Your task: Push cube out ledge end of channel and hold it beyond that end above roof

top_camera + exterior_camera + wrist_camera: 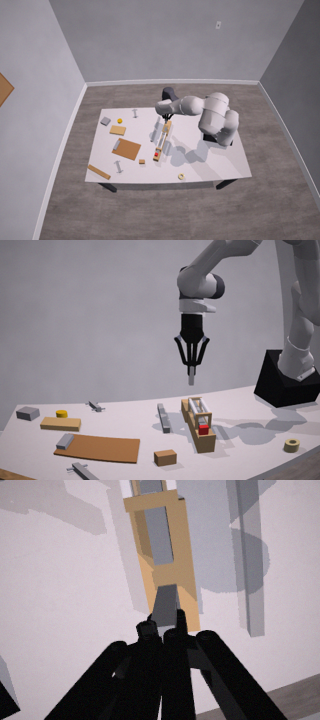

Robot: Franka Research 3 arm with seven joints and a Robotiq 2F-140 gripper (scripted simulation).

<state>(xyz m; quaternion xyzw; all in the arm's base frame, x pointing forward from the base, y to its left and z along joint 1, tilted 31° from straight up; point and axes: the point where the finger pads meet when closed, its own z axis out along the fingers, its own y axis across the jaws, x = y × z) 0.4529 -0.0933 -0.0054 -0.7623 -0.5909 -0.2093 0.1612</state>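
My gripper is now 300 mm to the right of the red cube, 100 mm above it and 70 mm short of it. Also, from my hand: tan wooden block: 360 mm to the left, 200 mm ahead, 140 mm below; then long grey bar: 140 mm below, 100 mm ahead; then tan wooden channel: 160 mm to the left, 100 mm below, 40 mm ahead.
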